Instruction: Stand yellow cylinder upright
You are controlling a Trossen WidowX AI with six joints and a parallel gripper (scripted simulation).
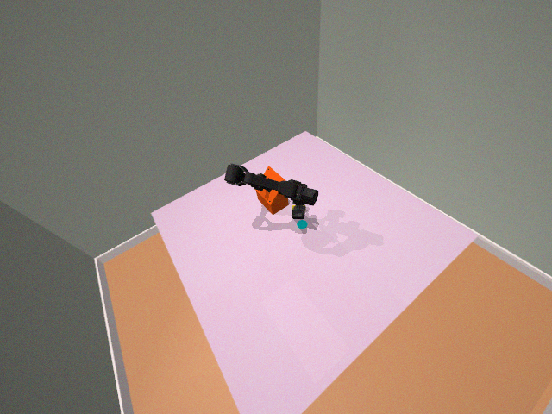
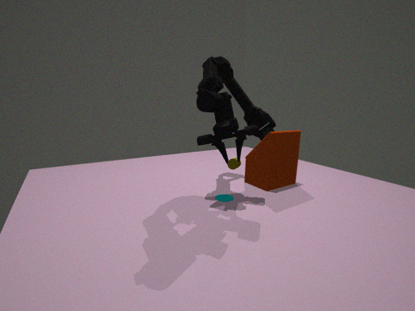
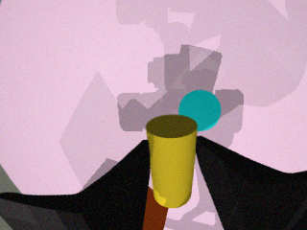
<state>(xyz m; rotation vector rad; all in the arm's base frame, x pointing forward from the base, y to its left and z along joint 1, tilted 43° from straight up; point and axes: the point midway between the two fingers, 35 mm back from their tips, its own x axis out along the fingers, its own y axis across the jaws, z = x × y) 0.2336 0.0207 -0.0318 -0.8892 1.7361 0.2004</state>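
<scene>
Now: gripper tip 120 mm above the cyan circle, 20 mm to the left of it and 10 mm short of it. Also, from my gripper tip: yellow tall cylinder: 10 mm to the right, 10 mm below, 10 mm behind.
</scene>
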